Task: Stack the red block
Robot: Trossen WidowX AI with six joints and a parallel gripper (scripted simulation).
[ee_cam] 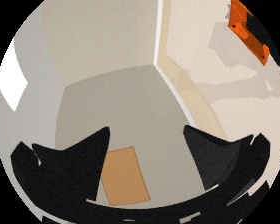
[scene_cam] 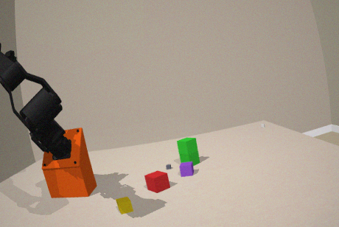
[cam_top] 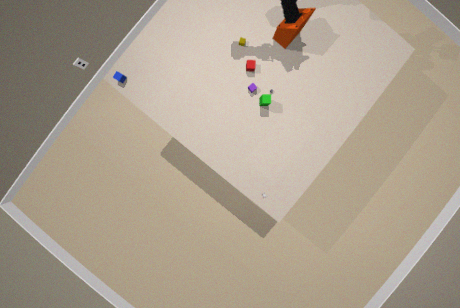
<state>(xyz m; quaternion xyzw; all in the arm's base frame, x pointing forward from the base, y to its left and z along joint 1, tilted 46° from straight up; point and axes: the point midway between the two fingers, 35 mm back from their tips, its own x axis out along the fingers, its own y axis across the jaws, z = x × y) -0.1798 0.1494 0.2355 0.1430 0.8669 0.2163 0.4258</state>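
My gripper tip is 48 cm short of the red block, 38 cm above it and 1 cm to the right of it. Also, from my gripper tip: tiny grey piece 51 cm ahead, 40 cm below, 18 cm to the left; purple cube 57 cm ahead, 38 cm below, 9 cm to the left; yellow cube 41 cm ahead, 39 cm below, 11 cm to the right.
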